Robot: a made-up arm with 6 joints. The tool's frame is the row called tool.
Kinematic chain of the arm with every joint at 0, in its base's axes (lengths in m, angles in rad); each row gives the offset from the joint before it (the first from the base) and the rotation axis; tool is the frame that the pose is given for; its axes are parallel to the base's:
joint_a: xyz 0 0 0.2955 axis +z
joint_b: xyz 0 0 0 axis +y
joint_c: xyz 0 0 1.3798 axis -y
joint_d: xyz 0 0 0 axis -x
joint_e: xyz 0.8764 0 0 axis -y
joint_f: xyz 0 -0.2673 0 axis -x
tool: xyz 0 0 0
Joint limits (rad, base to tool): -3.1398..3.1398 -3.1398..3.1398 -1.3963..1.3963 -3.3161..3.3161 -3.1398..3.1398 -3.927..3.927
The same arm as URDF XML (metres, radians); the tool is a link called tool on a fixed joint. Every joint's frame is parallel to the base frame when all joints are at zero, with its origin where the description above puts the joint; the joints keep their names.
<robot name="arm">
<link name="base_link"/>
<link name="link1"/>
<link name="link2"/>
<link name="link3"/>
<link name="link4"/>
<link name="link5"/>
<link name="link6"/>
<link name="tool"/>
<joint name="joint_a" type="revolute"><parent link="base_link"/><child link="link1"/><origin xyz="0 0 0.2955" rpy="0 0 0"/><axis xyz="0 0 1"/><limit lower="-3.1398" upper="3.1398"/></joint>
<joint name="joint_b" type="revolute"><parent link="link1"/><child link="link2"/><origin xyz="0 0 0" rpy="0 0 0"/><axis xyz="0 1 0"/><limit lower="-3.1398" upper="3.1398"/></joint>
<joint name="joint_c" type="revolute"><parent link="link2"/><child link="link3"/><origin xyz="0 0 1.3798" rpy="0 0 0"/><axis xyz="0 -1 0"/><limit lower="-1.3963" upper="1.3963"/></joint>
<joint name="joint_d" type="revolute"><parent link="link3"/><child link="link4"/><origin xyz="0 0 0" rpy="0 0 0"/><axis xyz="-1 0 0"/><limit lower="-3.3161" upper="3.3161"/></joint>
<joint name="joint_e" type="revolute"><parent link="link4"/><child link="link5"/><origin xyz="0.8764 0 0" rpy="0 0 0"/><axis xyz="0 -1 0"/><limit lower="-3.1398" upper="3.1398"/></joint>
<joint name="joint_f" type="revolute"><parent link="link5"/><child link="link6"/><origin xyz="0 -0.2673 0" rpy="0 0 0"/><axis xyz="-1 0 0"/><limit lower="-3.927" upper="3.927"/></joint>
<joint name="tool_joint" type="fixed"><parent link="link6"/><child link="tool"/><origin xyz="0 0 0" rpy="0 0 0"/></joint>
</robot>

